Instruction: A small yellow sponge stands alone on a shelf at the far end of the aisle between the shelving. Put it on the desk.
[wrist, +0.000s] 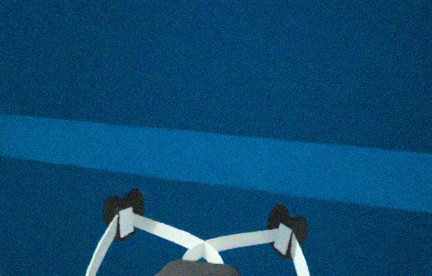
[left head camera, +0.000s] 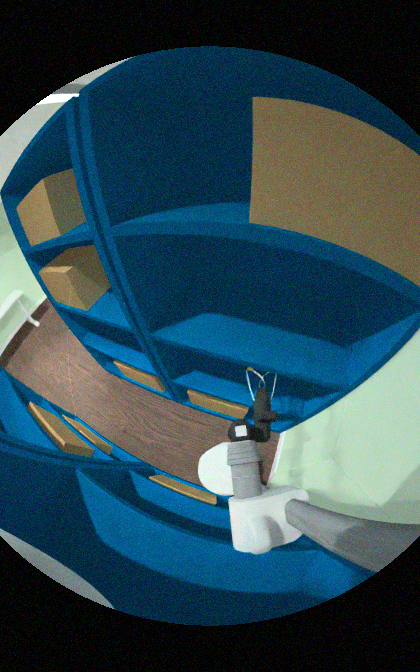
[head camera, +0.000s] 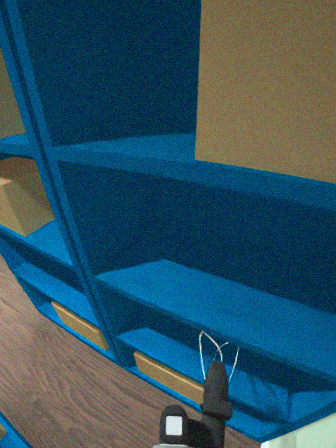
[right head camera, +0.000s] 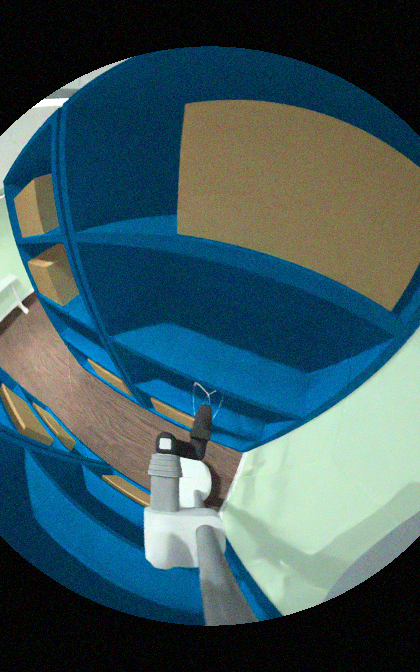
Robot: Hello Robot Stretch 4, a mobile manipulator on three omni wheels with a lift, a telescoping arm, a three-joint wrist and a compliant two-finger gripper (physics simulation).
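Frame: origin at the robot's base, x ahead, y left, z up, level; metres.
Where they show: gripper, between the fingertips: (wrist: 206, 213).
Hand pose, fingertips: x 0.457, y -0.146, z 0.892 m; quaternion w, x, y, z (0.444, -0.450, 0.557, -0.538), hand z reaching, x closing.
Observation:
Things, the pixels of their top centre, and the offset from my fingertips. "spot": a spot on its surface instead.
- lighter blue band, a spot on its surface: (wrist: 215, 160) spot: 0.013 m left, 0.076 m back, 0.054 m up
- large cardboard box, a spot on its surface: (head camera: 270, 85) spot: 0.027 m left, 0.048 m back, 0.645 m up
A tiny yellow sliver, likely the sponge (left head camera: 249, 369), shows in the left head view beside the left fingertip, at the front edge of a blue shelf board. The rest of it is hidden. The sponge does not show in the wrist view. My gripper (head camera: 219, 341) (left head camera: 260, 371) (right head camera: 206, 389) (wrist: 206, 213) is open, its fingertips well apart with nothing between them. It points at the lower part of the blue shelving (head camera: 225, 295) (left head camera: 215, 327) (right head camera: 172, 337). In the wrist view a lighter blue band (wrist: 215, 160) crosses beyond the fingers. I cannot tell whether any piece in view is the desk.
A large cardboard box (head camera: 270, 85) (left head camera: 330, 170) (right head camera: 295, 190) stands on the upper shelf. Flatter boxes (head camera: 167, 377) (left head camera: 217, 404) lie low down. Opposite shelving (left head camera: 175, 545) (right head camera: 85, 520) and a pale wall (left head camera: 370, 450) (right head camera: 300, 465) flank the arm. White legged furniture (left head camera: 12, 302) (right head camera: 10, 290) stands far left.

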